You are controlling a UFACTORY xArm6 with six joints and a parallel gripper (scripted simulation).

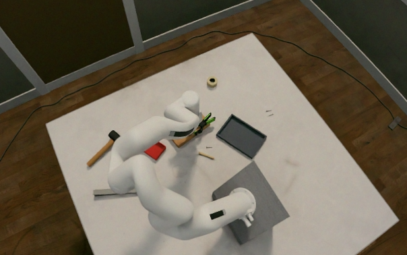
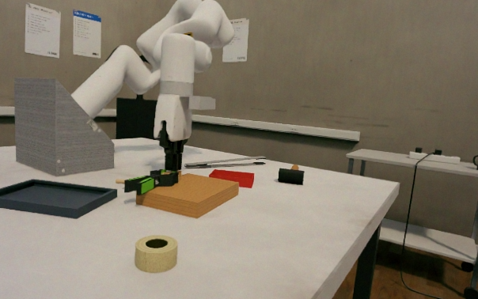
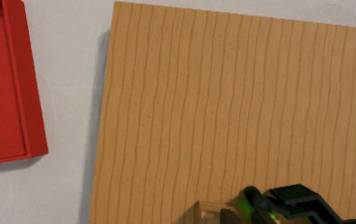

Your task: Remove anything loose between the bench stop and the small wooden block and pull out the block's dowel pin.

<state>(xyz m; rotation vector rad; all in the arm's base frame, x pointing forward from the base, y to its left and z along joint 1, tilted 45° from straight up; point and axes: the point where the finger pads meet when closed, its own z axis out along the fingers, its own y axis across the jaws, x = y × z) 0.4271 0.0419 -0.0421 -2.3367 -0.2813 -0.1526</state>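
Right now the dowel pin is 20 mm below my hand. Also, from my hand: loose dowel (130 mm behind, 10 mm to the right, 70 mm below); then small wooden block (40 mm below); then red tray (40 mm ahead, 200 mm to the left, 70 mm below).
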